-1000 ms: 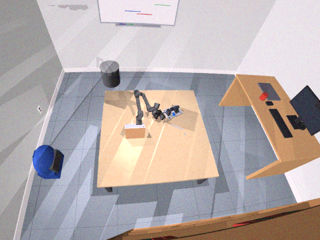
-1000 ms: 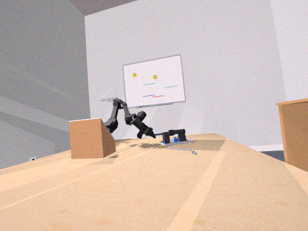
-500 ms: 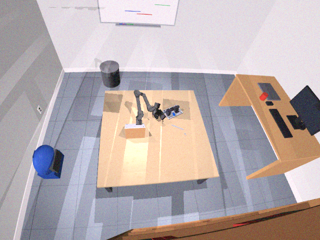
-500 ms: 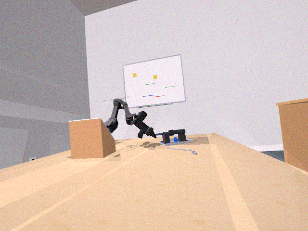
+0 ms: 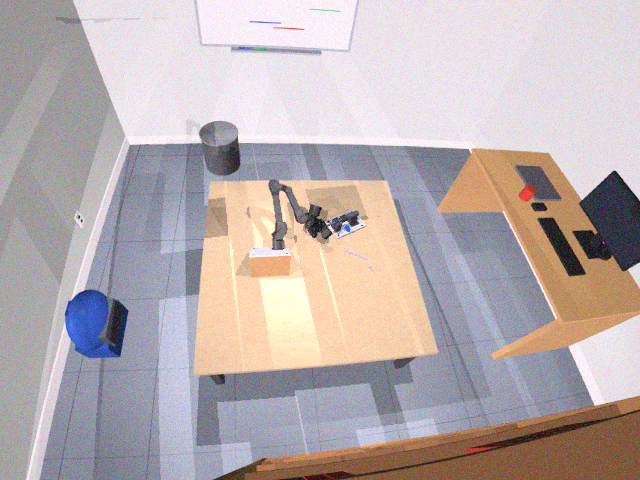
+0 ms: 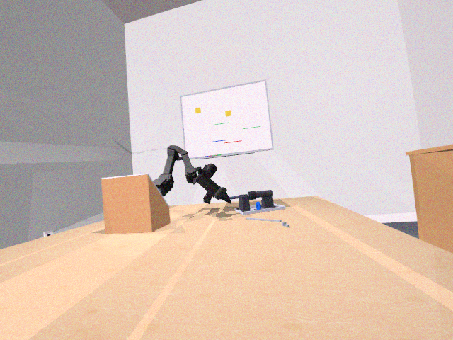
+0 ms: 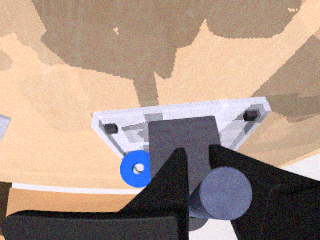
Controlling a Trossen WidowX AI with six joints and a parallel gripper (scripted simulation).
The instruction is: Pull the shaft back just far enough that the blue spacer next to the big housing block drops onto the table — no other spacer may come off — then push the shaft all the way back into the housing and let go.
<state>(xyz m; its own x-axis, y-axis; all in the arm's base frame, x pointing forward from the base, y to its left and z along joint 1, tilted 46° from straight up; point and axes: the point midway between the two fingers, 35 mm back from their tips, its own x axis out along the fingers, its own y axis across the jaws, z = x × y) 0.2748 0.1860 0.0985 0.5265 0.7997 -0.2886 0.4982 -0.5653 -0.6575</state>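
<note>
The dark shaft is 50 mm ahead of my gripper tip, 30 mm to the left of it and 20 mm above it. From my gripper tip the other things lie so: small piece: 270 mm ahead, 250 mm to the right, 50 mm below; then blue spacer: 140 mm ahead, 20 mm to the left, 30 mm below.
</note>
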